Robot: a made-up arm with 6 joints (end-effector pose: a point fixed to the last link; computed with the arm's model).
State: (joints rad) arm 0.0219 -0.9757 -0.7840 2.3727 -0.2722 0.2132
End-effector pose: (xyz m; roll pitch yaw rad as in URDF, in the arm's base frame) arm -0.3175 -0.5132 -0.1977 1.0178 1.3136 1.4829
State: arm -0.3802 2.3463 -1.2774 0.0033 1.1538 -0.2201
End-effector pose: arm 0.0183 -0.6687 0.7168 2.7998 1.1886 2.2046
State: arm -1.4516 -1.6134 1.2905 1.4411 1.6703 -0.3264
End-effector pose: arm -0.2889 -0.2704 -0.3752 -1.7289 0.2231 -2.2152
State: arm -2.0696 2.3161 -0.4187 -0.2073 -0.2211 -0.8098
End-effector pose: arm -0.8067 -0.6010 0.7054 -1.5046 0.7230 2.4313
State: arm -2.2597 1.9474 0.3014 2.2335 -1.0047 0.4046
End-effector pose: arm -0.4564 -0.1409 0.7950 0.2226 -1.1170 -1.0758
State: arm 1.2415 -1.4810 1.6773 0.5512 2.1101 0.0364
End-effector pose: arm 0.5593 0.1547 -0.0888 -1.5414 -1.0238 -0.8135
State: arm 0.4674 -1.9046 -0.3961 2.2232 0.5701 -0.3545
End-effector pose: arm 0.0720 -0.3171 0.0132 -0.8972 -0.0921 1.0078
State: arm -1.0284 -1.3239 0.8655 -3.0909 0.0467 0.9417
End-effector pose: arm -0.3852 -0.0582 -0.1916 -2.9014 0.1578 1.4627
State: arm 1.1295 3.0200 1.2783 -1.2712 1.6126 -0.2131
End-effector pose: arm 0.0717 -0.0800 0.9884 -0.1625 0.4917 -3.1077
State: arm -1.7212 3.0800 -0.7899 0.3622 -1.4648 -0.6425
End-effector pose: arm -0.9462 -0.7148 0.3160 -1.1226 -1.1251 1.7272
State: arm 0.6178 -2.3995 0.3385 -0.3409 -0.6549 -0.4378
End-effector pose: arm 0.5757 -0.0893 0.0602 -2.6129 0.2340 -2.3190
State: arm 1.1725 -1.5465 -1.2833 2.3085 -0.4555 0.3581
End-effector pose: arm 0.4768 -0.1782 0.0370 -0.9515 1.0768 1.1202
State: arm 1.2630 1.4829 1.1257 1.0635 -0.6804 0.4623
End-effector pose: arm -0.2386 -0.5918 0.6618 -1.7862 -0.1081 -0.9702
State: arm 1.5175 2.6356 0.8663 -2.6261 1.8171 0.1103
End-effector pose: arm -0.1666 -0.0773 0.7114 -1.7035 -0.0319 2.1149
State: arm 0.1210 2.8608 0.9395 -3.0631 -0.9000 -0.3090
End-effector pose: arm 0.0324 -0.5548 0.6046 1.8249 -0.2131 -0.0090
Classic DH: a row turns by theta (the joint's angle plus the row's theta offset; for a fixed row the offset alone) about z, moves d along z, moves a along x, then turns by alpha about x. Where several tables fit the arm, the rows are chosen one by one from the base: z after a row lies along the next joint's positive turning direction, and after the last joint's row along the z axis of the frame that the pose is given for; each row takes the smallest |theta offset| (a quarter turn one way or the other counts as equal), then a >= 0, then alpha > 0; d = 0 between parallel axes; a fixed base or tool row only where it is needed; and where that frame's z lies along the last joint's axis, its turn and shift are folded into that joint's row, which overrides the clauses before.
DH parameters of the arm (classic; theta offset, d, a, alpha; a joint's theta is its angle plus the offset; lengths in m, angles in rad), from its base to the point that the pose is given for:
base (fixed): -0.5568 -0.1416 -0.1289 0.3767
joint 1: 0.5899 0.4229 -0.048 -1.8884
joint 2: 1.4865 -0.4586 0.1709 -1.5476
joint 3: 0 0.5059 -0.0923 1.5476
joint 4: 0.2903 0.0656 0.0634 -1.5708
joint 5: 0 0.2987 0.095 1.5708
joint 6: 1.4275 0.0538 -0.2347 -1.5939
tool (fixed): 3.0901 0.1982 0 0

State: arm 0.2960 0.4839 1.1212 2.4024 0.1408 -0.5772
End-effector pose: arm -0.3843 -0.4647 0.0144 -1.9345 0.3303 -1.8002
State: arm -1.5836 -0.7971 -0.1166 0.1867 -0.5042 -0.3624
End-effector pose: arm -0.7284 0.5226 0.0866 0.6340 -0.4941 -1.7425
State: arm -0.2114 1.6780 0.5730 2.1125 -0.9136 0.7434
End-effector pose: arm -0.4854 -0.2791 0.7697 -1.5103 -0.9694 2.6227
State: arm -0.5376 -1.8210 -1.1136 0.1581 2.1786 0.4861
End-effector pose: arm -0.1466 -0.5386 -0.2575 1.9591 -1.5101 2.6993
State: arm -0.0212 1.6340 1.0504 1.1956 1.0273 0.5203
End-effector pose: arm -0.5779 -0.3788 0.7906 2.3295 -0.0396 -1.7734
